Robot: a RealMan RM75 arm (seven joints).
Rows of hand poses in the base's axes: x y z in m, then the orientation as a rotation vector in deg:
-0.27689, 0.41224, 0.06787, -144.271, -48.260, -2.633
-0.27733, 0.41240, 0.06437, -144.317, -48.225, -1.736
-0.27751, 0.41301, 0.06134, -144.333, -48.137, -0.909
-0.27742, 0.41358, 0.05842, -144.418, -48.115, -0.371
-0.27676, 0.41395, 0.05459, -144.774, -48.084, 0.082
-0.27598, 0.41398, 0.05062, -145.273, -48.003, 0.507
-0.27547, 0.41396, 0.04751, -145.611, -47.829, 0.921
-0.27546, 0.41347, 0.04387, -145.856, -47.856, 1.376
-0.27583, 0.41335, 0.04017, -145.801, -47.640, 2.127
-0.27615, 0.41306, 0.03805, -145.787, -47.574, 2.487
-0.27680, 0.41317, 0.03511, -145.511, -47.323, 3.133
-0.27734, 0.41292, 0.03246, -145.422, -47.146, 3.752
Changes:
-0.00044, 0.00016, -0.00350, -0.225, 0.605, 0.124
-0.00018, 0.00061, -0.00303, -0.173, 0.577, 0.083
0.00009, 0.00057, -0.00292, -0.191, 0.348, 0.060
0.00066, 0.00037, -0.00383, -0.420, 0.225, -0.022
0.00078, 0.00003, -0.00397, -0.534, 0.182, -0.092
0.00051, -0.00002, -0.00311, -0.361, 0.237, -0.121
0.00001, -0.00049, -0.00364, -0.335, 0.237, 0.042
-0.00037, -0.00012, -0.00370, -0.070, 0.570, -0.009
-0.00032, -0.00029, -0.00212, -0.055, 0.261, 0.019
-0.00065, 0.00011, -0.00294, 0.161, 0.565, -0.005
-0.00054, -0.00025, -0.00265, -0.024, 0.480, 0.003

